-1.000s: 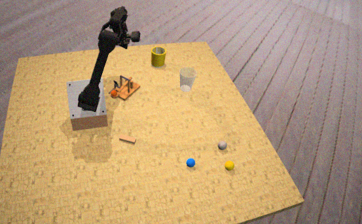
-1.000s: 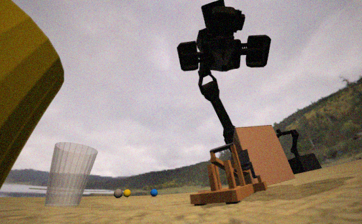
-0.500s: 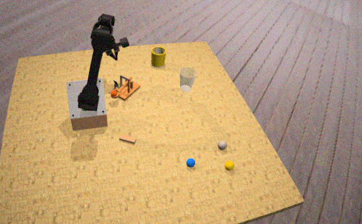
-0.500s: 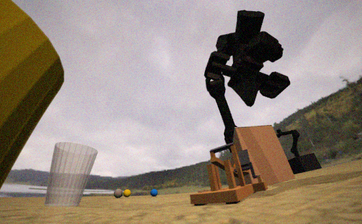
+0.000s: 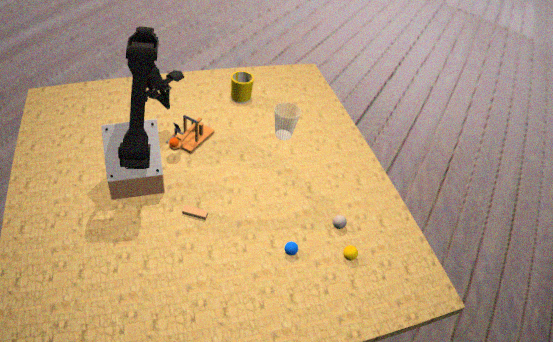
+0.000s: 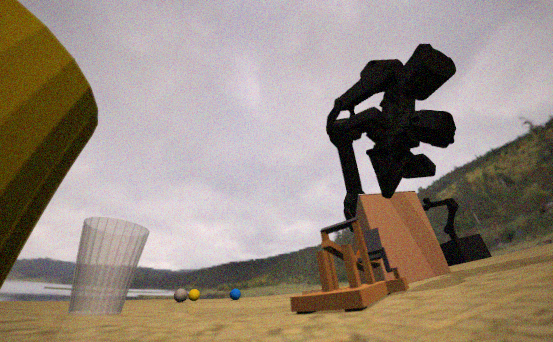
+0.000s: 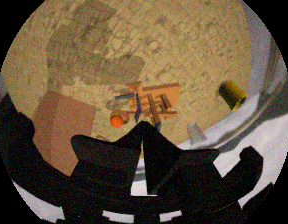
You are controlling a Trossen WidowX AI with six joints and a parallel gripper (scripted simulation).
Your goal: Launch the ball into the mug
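My gripper tip is now 100 mm to the left of the orange ball, 70 mm above it and 10 mm short of it. Also, from my gripper tip: wooden catapult (80 mm below, 50 mm ahead, 40 mm to the right); then small wooden block (360 mm to the right, 120 mm below, 70 mm ahead); then yellow mug (290 mm ahead, 230 mm to the left, 100 mm below).
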